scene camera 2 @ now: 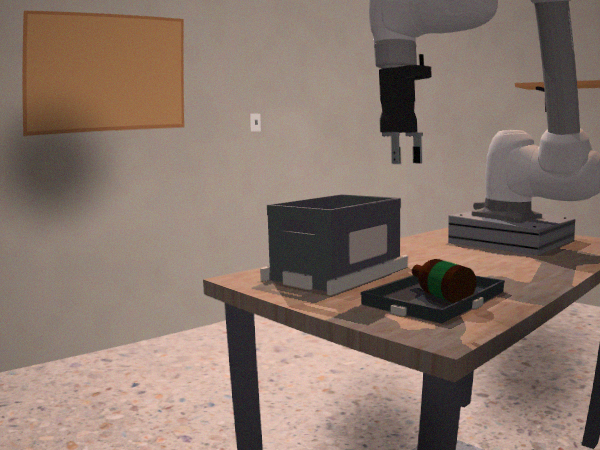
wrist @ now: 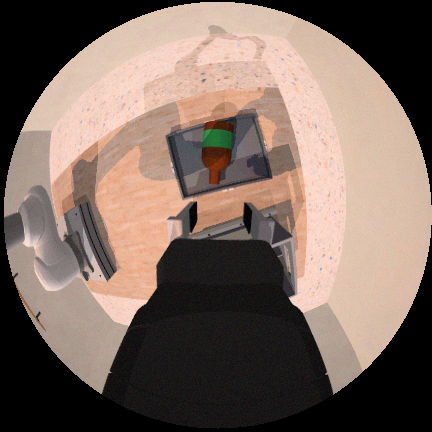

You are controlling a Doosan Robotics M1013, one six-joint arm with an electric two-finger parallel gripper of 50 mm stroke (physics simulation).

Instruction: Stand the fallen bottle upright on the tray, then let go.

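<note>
A brown bottle with a green band lies on its side on the dark shallow tray. In the scene view its neck points left, towards the crate, and its base faces the front right. In the wrist view its neck points down the picture, towards the gripper. My gripper is open and empty, with its fingers pointing down. It hangs high above the table, apart from the bottle and the tray.
A tall dark crate stands beside the tray on the wooden table, with light rails at its foot. The robot's base stands on a grey plinth farther back. A corkboard hangs on the wall.
</note>
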